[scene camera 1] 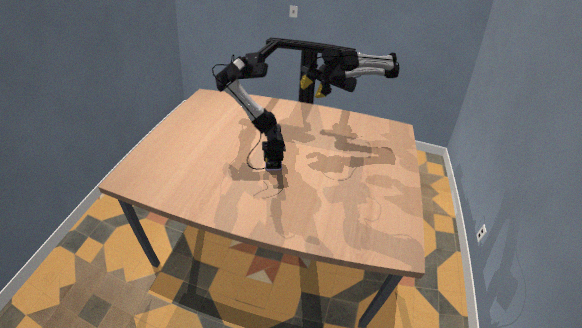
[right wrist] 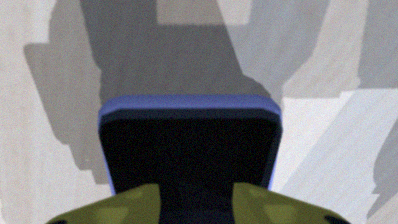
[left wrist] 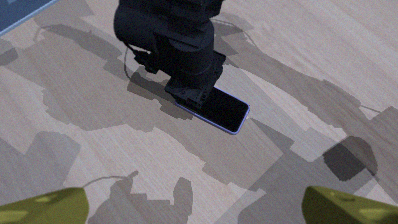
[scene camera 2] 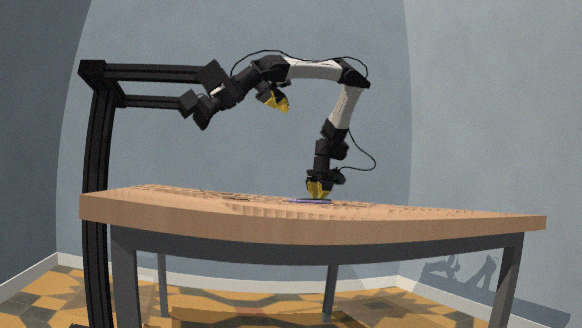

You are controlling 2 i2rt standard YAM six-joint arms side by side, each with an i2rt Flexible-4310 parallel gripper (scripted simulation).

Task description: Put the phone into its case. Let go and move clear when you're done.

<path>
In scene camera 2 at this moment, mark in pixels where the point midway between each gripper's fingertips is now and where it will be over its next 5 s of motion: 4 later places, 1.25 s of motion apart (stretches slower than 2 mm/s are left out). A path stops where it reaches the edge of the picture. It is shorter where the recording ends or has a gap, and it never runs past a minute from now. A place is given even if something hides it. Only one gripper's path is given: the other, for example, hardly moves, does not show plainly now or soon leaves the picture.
The right gripper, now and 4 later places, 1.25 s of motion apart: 318, 198; 320, 200; 317, 194; 309, 192; 307, 198
</path>
